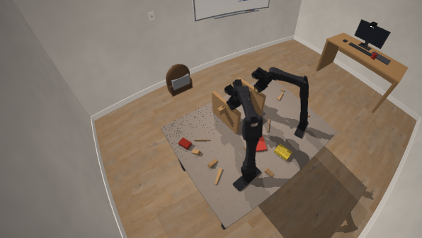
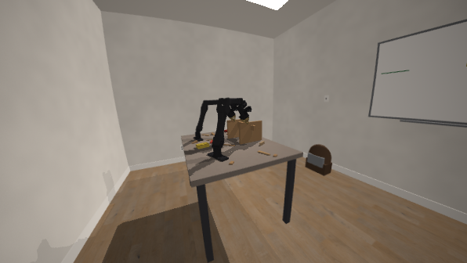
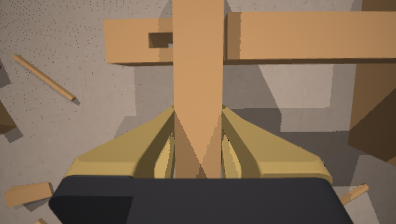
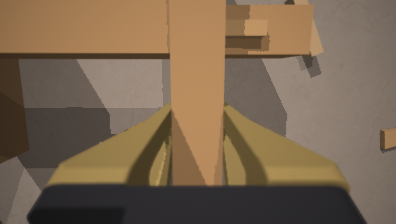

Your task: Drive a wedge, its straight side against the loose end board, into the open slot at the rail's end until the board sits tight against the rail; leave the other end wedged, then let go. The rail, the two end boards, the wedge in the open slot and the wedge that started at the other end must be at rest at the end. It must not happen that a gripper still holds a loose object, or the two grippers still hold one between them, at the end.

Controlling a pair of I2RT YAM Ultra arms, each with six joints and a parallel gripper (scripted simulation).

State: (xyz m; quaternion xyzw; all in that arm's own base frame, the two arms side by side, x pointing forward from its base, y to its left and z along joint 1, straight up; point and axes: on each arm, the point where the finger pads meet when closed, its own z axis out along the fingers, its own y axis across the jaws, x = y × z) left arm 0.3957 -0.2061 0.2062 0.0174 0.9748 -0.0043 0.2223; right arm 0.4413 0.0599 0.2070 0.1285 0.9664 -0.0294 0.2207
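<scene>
My left gripper is now 130 mm to the left of the rail, 50 mm short of it and 50 mm above it. Round my left hand: red block: 360 mm to the left, 190 mm below, 70 mm ahead.
My right hand is 50 mm short of the rail, 130 mm to the right of it and 50 mm above it. From my right hand the other things lie so: red block: 70 mm ahead, 620 mm to the left, 200 mm below.
</scene>
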